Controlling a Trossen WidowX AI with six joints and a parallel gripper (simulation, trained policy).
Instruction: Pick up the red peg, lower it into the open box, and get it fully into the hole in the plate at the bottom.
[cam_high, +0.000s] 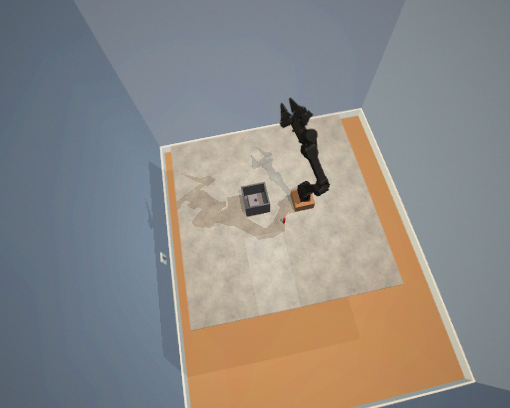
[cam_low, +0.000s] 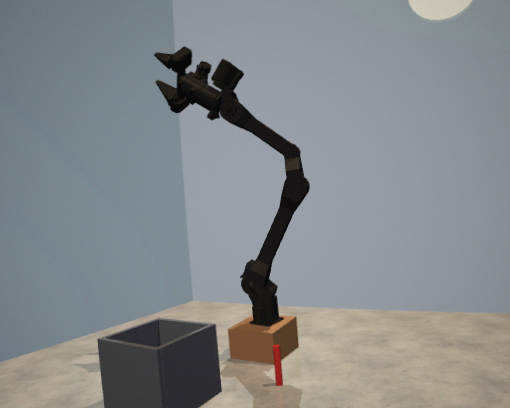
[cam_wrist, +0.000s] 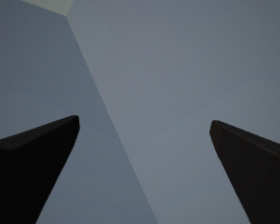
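Right now the red peg is 340 mm to the left of my gripper tip and 730 mm below it. From my gripper tip the other things lie so: plate 180 mm ahead, 190 mm to the left, 720 mm below.
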